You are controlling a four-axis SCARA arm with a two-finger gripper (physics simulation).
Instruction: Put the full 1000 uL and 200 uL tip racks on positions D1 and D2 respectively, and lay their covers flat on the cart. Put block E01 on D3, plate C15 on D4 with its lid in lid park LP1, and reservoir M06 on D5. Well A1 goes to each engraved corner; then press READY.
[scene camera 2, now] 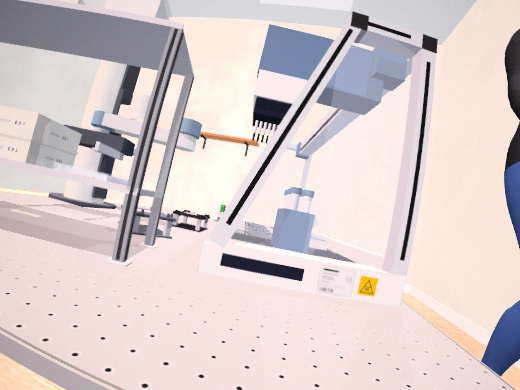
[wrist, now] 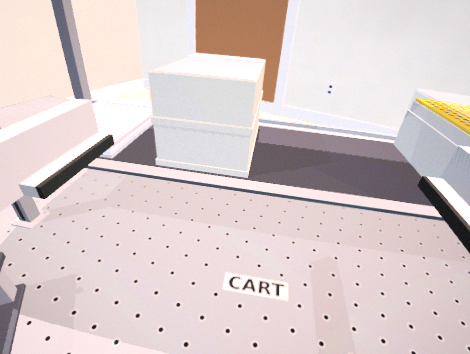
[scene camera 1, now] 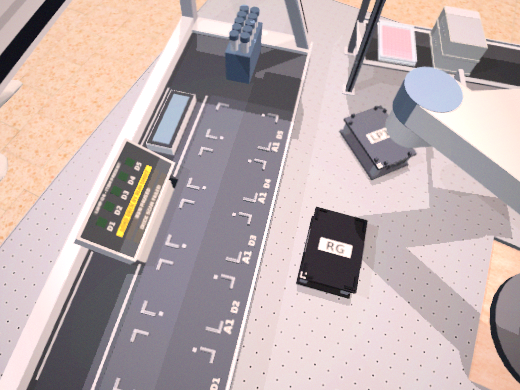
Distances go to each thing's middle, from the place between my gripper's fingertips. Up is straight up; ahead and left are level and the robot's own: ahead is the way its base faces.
The tube rack point(scene camera 1: 239, 67) is 530 mm ahead of my hand, 80 mm to the left of it and 90 mm below it. The rest, counted from my hand: glass trough point(scene camera 1: 165, 136): 590 mm ahead, 320 mm to the left, 120 mm below.
